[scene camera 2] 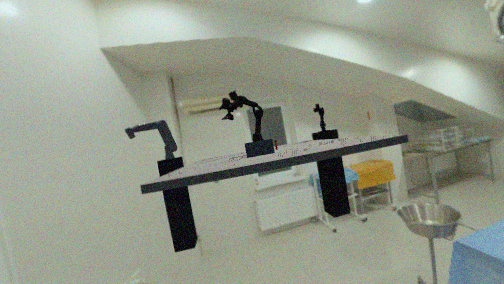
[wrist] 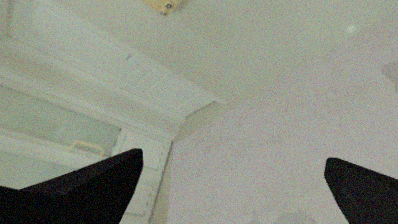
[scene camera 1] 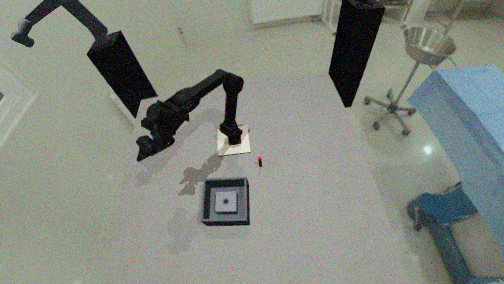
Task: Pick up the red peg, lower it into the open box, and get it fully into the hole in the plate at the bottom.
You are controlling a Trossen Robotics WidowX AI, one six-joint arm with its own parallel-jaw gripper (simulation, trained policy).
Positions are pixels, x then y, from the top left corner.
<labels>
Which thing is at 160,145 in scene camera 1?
The gripper.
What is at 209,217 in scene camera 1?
A dark box.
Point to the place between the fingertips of the gripper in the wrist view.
At 231,161
</labels>
